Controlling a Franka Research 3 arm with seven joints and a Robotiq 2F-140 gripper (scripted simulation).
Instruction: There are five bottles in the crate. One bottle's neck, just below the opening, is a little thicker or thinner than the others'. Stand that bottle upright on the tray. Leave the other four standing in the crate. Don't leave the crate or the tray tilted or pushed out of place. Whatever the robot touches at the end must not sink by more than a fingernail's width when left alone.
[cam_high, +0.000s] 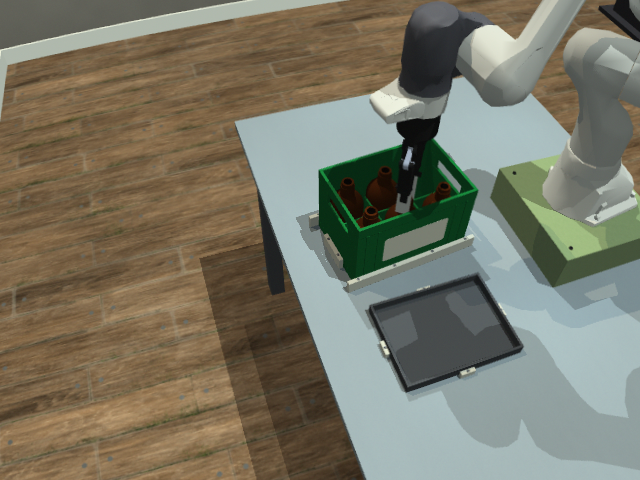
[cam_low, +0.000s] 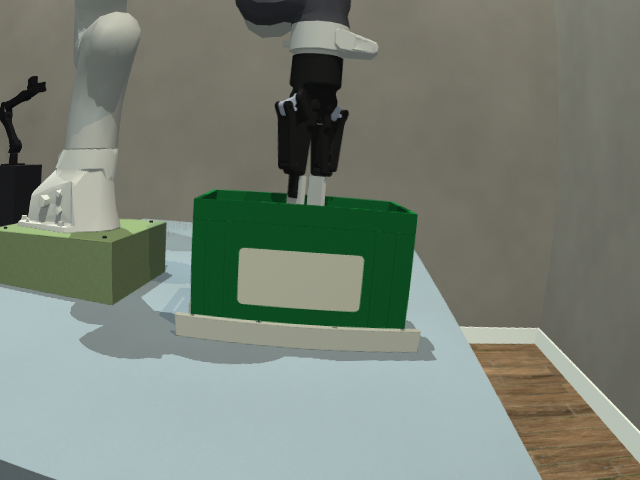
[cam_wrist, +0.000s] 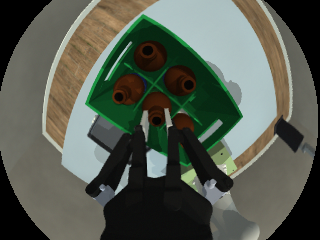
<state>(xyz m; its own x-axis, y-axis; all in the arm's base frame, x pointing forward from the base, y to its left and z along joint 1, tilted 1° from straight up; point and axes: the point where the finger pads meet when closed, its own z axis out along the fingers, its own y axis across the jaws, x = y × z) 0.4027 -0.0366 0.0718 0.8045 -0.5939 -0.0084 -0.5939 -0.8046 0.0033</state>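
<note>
Right now the green crate is 40 mm to the right of my hand and 90 mm below it. Round my hand: dark tray: 20 mm behind, 230 mm to the left, 160 mm below; then bottle: 10 mm ahead, 90 mm to the right, 90 mm below.
</note>
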